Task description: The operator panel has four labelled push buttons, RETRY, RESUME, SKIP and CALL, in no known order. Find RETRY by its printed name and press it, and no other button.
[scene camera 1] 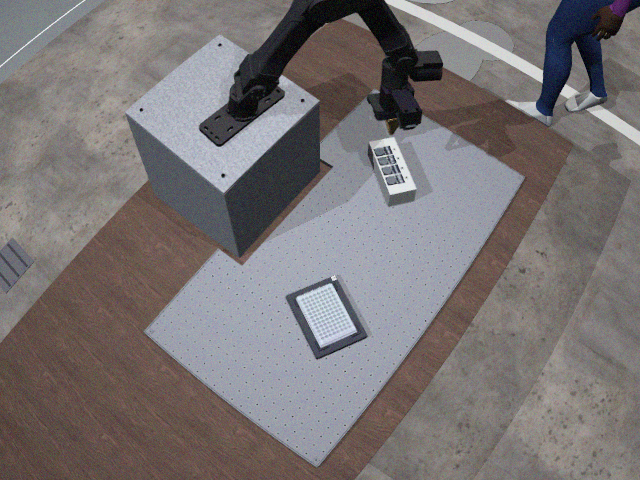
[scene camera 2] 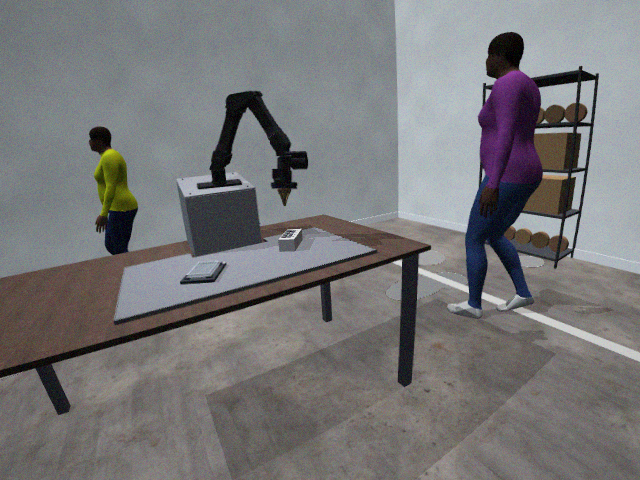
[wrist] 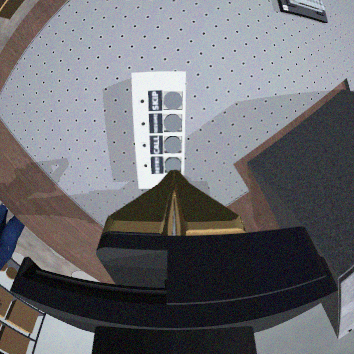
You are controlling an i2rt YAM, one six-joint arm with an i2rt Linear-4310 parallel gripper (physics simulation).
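Pixels of known places: gripper, fingertip midpoint: (scene camera 1: 390, 133) (scene camera 2: 284, 206) (wrist: 173, 177); arm's base, origin of the base link: (scene camera 1: 242, 111) (scene camera 2: 219, 185).
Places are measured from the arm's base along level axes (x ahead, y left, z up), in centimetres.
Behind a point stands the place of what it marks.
The white operator panel (scene camera 1: 402, 198) @[x 30.8, y 19.8, z -25.4 cm] (scene camera 2: 289, 243) @[x 31.4, y 20.8, z -24.4 cm] (wrist: 158, 80) @[x 29.7, y 20.3, z -22.6 cm] lies on the perforated board, with four round grey buttons in a row beside dark labels. In the wrist view, from the far end towards the fingertips, they are SKIP (wrist: 173, 100) @[x 26.5, y 20.2, z -22.3 cm], RESUME (wrist: 173, 123) @[x 24.0, y 21.9, z -22.3 cm], CALL (wrist: 173, 144) @[x 21.6, y 23.4, z -22.3 cm] and RETRY (wrist: 173, 164) @[x 19.1, y 25.1, z -22.3 cm]; the RESUME and RETRY prints are small and blurred. My gripper (scene camera 1: 391, 130) @[x 22.9, y 23.1, z -10.2 cm] (scene camera 2: 284, 204) @[x 22.9, y 23.1, z -10.2 cm] (wrist: 173, 177) @[x 22.9, y 23.1, z -10.2 cm] is shut and empty, pointing down. It hangs well above the board, near the panel's RETRY end. In the wrist view its tips sit just below the RETRY button and hide part of the panel's near end.
A grey pedestal (scene camera 1: 186, 170) @[x 0.4, y -17.2, z -3.3 cm] (scene camera 2: 224, 222) @[x 10.4, y -1.5, z -15.7 cm] (wrist: 310, 170) @[x 9.6, y 8.1, z -17.1 cm] carries the arm beside the board (scene camera 1: 248, 310) @[x 22.9, y -24.6, z -27.9 cm] (scene camera 2: 155, 289) @[x 41.5, y -31.3, z -27.9 cm]. A well plate on a dark base (scene camera 1: 325, 315) @[x 36.9, y -14.9, z -25.4 cm] (scene camera 2: 204, 271) @[x 40.9, y -14.5, z -25.4 cm] (wrist: 305, 9) lies on the board. Two people (scene camera 2: 511, 129) (scene camera 2: 116, 180) and a shelf rack (scene camera 2: 567, 211) stand beyond the table.
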